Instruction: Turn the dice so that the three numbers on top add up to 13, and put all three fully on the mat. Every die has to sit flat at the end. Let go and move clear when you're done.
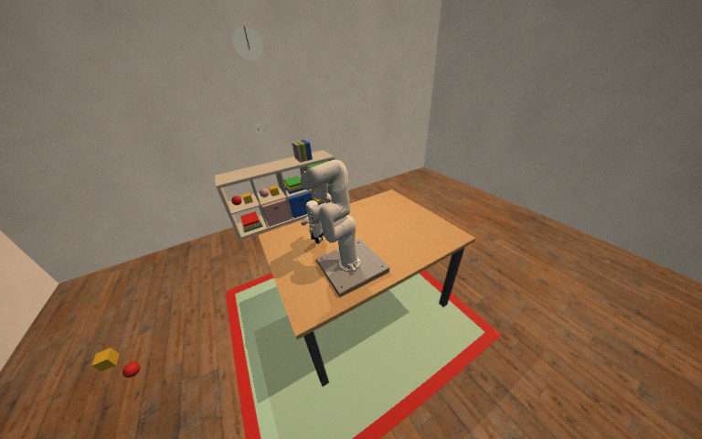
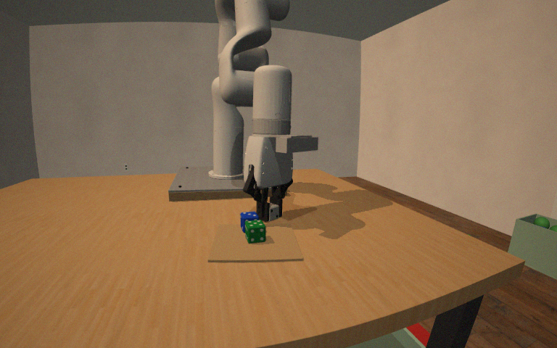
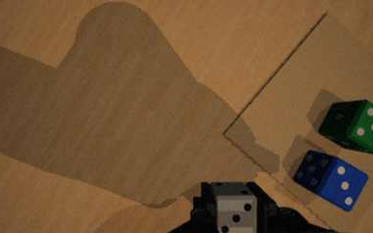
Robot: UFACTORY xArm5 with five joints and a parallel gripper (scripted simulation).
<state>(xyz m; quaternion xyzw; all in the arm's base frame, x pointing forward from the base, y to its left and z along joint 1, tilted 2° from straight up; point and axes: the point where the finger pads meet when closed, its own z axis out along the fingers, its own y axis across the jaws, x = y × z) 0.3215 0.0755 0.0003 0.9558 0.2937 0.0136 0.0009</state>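
The white die is 1 cm below my hand. From my hand the other things lie so: green die: 11 cm ahead, 4 cm to the right; blue die: 6 cm ahead, 5 cm to the right; tan mat: 11 cm ahead, 4 cm to the right, 2 cm below.
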